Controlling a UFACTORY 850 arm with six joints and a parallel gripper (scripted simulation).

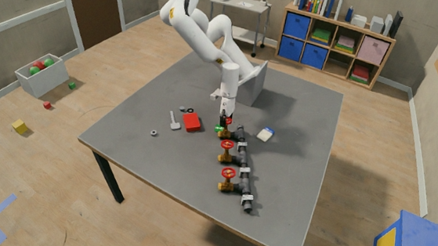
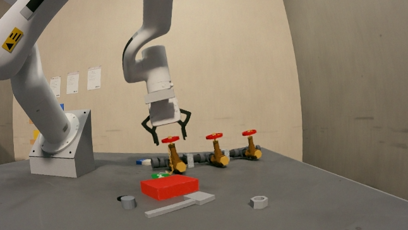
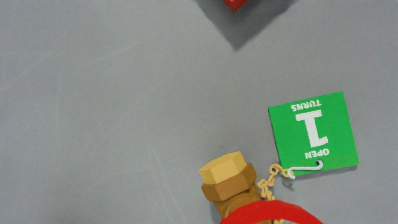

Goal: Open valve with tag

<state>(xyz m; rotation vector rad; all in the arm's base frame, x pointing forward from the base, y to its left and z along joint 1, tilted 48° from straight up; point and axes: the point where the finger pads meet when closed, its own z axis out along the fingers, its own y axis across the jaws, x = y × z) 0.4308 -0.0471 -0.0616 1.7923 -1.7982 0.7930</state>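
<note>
My hand is 110 mm above the green tag, 40 mm past it and 30 mm to the left of it. Round my hand: blue block 220 mm to the left, 110 mm below, 110 mm behind; grey hammer-shaped tool 310 mm to the right, 110 mm below, 30 mm ahead; red block 210 mm to the right, 100 mm below, 10 mm behind.
</note>
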